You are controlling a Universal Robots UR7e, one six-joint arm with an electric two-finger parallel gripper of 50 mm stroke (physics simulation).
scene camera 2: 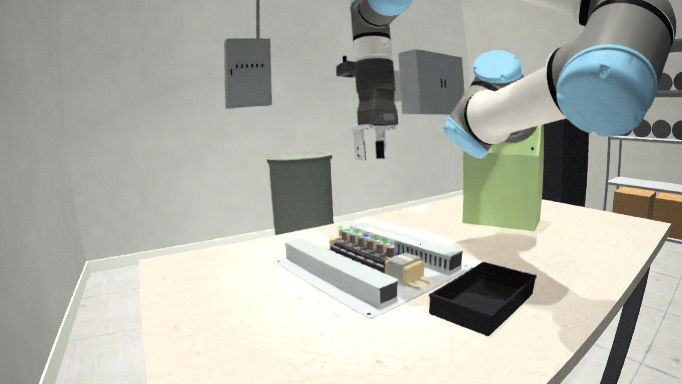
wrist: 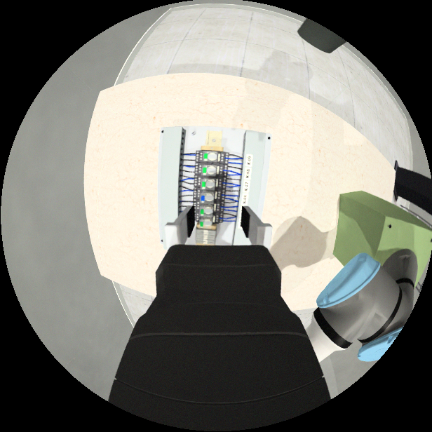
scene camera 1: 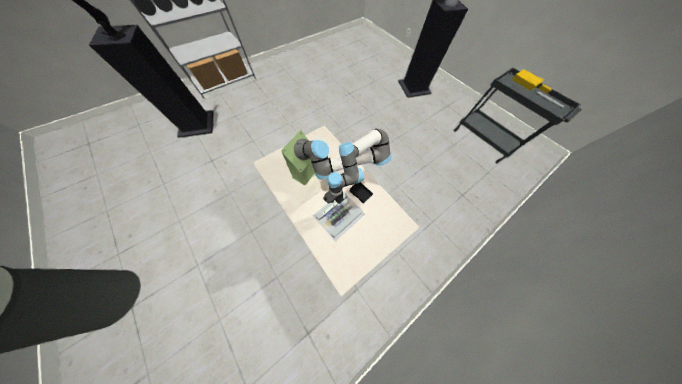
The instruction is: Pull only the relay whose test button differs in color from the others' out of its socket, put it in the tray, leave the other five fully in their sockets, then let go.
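Where they show: gripper, fingertip midpoint: (scene camera 2: 371,159) (scene camera 1: 335,204); arm's base, link origin: (scene camera 1: 302,149).
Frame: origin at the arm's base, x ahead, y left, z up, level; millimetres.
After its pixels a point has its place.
Note:
The relay with the blue test button (wrist: 206,198) (scene camera 2: 368,240) {x 462, y 183, z -227 mm} stands in its socket in the row, fourth from the top in the wrist view. The other relays (wrist: 209,170) (scene camera 2: 358,237) {x 476, y 158, z -228 mm} have green buttons and stand in the same row, on both sides of it. My gripper (wrist: 217,215) (scene camera 2: 370,150) {x 442, y 140, z -79 mm} is open and empty, high above the relay row; in the wrist view its fingers stand left and right of the row's lower end. The black tray (scene camera 2: 435,306) {x 405, y 393, z -273 mm} (scene camera 1: 369,199) {x 383, y 432, z -271 mm} is empty and lies on the table beside the panel. The tray does not show in the wrist view.
Two grey wire ducts (scene camera 2: 340,272) {x 528, y 266, z -252 mm} (wrist: 171,175) flank the row on the panel plate (scene camera 2: 367,313) {x 502, y 359, z -286 mm}. A tan and grey block (scene camera 2: 406,267) {x 417, y 284, z -249 mm} stands at the row's tray end. A green pedestal (scene camera 2: 502,190) {x 59, y 32, z -187 mm} (wrist: 362,225) (scene camera 1: 300,167) {x 106, y -45, z -64 mm} stands at the back of the table (scene camera 2: 240,345) {x 691, y 416, z -290 mm}.

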